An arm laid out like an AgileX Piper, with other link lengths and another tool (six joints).
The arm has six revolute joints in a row. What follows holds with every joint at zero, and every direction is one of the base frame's.
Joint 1 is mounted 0.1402 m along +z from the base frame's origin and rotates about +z.
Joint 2 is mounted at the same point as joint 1 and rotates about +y.
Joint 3 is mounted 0.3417 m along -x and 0.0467 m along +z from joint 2 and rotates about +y.
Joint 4 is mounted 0.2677 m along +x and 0.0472 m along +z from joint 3 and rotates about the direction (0.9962, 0, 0.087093).
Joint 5 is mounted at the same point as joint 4 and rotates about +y.
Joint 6 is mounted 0.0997 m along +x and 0.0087 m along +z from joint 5 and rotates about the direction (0.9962, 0, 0.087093).
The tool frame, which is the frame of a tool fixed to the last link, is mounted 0.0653 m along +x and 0.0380 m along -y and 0.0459 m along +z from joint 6; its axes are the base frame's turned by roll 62.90, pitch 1.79 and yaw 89.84 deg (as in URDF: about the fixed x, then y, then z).
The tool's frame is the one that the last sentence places.
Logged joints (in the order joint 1, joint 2, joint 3, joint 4, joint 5, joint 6), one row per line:
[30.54 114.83 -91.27 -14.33 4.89 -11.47]
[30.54 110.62 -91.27 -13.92 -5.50 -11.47]
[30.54 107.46 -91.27 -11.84 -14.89 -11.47]
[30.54 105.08 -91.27 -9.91 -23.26 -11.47]
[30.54 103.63 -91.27 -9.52 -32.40 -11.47]
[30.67 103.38 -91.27 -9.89 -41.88 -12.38]
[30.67 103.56 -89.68 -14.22 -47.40 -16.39]
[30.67 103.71 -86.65 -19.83 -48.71 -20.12]
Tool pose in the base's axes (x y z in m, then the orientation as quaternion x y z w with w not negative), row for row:
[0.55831 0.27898 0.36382 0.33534 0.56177 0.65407 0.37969]
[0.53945 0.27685 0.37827 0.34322 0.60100 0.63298 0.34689]
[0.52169 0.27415 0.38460 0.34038 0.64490 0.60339 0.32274]
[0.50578 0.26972 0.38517 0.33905 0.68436 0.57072 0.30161]
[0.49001 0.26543 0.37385 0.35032 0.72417 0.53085 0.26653]
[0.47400 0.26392 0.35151 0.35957 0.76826 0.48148 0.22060]
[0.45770 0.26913 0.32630 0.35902 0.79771 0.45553 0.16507]
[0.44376 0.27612 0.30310 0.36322 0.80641 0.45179 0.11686]
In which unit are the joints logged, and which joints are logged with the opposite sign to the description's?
The joints are logged in degrees. Opposite sign: joint 4, joint 5.
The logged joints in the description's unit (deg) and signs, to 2 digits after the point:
[30.54 114.83 -91.27 14.33 -4.89 -11.47]
[30.54 110.62 -91.27 13.92 5.50 -11.47]
[30.54 107.46 -91.27 11.84 14.89 -11.47]
[30.54 105.08 -91.27 9.91 23.26 -11.47]
[30.54 103.63 -91.27 9.52 32.40 -11.47]
[30.67 103.38 -91.27 9.89 41.88 -12.38]
[30.67 103.56 -89.68 14.22 47.40 -16.39]
[30.67 103.71 -86.65 19.83 48.71 -20.12]

